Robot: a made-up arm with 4 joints. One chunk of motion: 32 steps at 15 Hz.
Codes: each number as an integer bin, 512 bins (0 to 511) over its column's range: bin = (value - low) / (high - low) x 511, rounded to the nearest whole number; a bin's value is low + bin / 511 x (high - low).
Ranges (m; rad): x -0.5..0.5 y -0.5..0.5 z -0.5..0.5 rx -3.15..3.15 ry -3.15..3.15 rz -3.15..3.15
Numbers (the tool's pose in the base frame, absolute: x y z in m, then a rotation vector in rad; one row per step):
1: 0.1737 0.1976 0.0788 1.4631 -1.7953 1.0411
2: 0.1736 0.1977 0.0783 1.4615 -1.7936 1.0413
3: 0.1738 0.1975 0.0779 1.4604 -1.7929 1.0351
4: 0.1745 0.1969 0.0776 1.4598 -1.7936 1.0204
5: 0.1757 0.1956 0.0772 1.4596 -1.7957 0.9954
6: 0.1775 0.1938 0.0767 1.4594 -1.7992 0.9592
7: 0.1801 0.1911 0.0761 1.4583 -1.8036 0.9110
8: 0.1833 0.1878 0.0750 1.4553 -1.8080 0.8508
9: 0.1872 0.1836 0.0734 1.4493 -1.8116 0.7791
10: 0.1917 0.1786 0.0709 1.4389 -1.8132 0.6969
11: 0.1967 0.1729 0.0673 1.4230 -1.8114 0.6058
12: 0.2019 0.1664 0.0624 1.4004 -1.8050 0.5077
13: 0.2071 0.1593 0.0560 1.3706 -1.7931 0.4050
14: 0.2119 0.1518 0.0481 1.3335 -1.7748 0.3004
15: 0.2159 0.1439 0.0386 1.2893 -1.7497 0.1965
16: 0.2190 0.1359 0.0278 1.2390 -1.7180 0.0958
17: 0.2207 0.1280 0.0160 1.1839 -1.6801 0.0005
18: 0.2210 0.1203 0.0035 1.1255 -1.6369 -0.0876
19: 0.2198 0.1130 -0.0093 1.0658 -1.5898 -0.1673
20: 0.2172 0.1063 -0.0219 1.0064 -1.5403 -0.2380
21: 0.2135 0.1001 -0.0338 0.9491 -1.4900 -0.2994
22: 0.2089 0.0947 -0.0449 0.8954 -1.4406 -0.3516
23: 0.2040 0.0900 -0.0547 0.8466 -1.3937 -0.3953
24: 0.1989 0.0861 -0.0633 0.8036 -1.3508 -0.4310
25: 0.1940 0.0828 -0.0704 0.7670 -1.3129 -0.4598
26: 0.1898 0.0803 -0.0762 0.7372 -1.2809 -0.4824
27: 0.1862 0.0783 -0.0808 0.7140 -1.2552 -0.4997
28: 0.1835 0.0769 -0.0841 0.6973 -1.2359 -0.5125
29: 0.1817 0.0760 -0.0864 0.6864 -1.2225 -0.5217
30: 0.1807 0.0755 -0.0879 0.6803 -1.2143 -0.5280
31: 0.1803 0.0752 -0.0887 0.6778 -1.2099 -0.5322
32: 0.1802 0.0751 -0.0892 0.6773 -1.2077 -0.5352
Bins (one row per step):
1: 344 356 296 374 110 340
2: 344 357 296 374 110 340
3: 344 356 295 374 110 339
4: 345 356 295 374 110 338
5: 345 355 295 374 110 336
6: 346 355 295 374 110 333
7: 348 353 294 374 109 329
8: 349 351 294 374 109 325
9: 351 349 293 373 109 319
10: 353 347 292 372 108 312
11: 356 344 290 371 109 305
12: 359 341 287 369 109 297
13: 361 337 284 367 110 288
14: 364 333 280 364 112 280
15: 366 329 275 360 114 271
16: 367 325 270 356 116 263
17: 368 321 264 352 119 256
18: 368 317 257 347 123 248
19: 368 313 251 342 127 242
20: 366 310 244 337 131 236
21: 365 307 238 332 135 231
22: 362 304 233 328 139 227
23: 360 301 228 324 142 223
24: 357 299 223 321 146 221
25: 355 298 220 318 149 218
26: 352 297 217 315 152 216
27: 351 296 214 313 154 215
28: 349 295 213 312 155 214
29: 348 294 211 311 156 213
30: 348 294 211 311 157 213
31: 348 294 210 310 157 212
32: 348 294 210 310 158 212

